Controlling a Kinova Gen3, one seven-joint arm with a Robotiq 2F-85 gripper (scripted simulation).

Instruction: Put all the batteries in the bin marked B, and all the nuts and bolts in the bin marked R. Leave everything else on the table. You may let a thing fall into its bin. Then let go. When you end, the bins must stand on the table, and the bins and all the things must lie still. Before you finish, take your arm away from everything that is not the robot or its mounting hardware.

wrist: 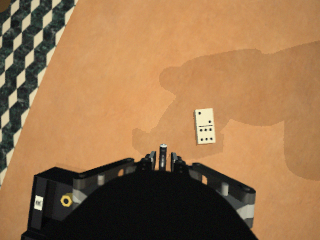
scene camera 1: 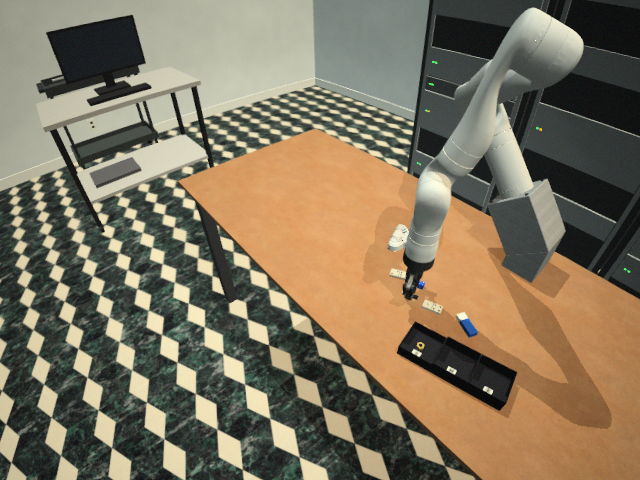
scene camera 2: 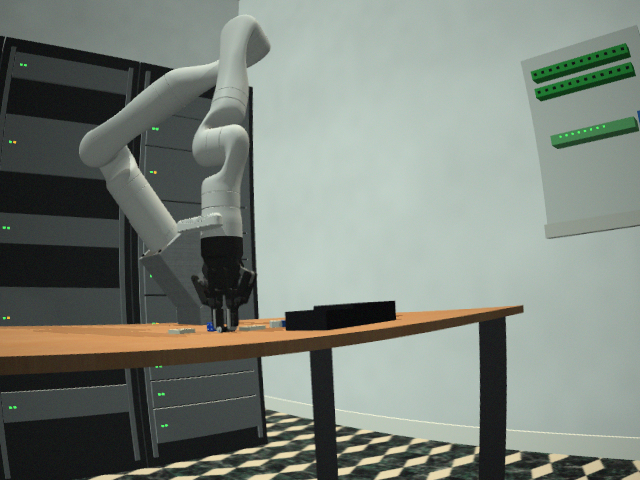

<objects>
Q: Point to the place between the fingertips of the gripper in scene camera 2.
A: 225, 330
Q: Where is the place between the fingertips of the gripper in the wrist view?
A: At 163, 158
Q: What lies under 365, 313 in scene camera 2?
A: A bin.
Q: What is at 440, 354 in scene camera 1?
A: A bin.
</objects>
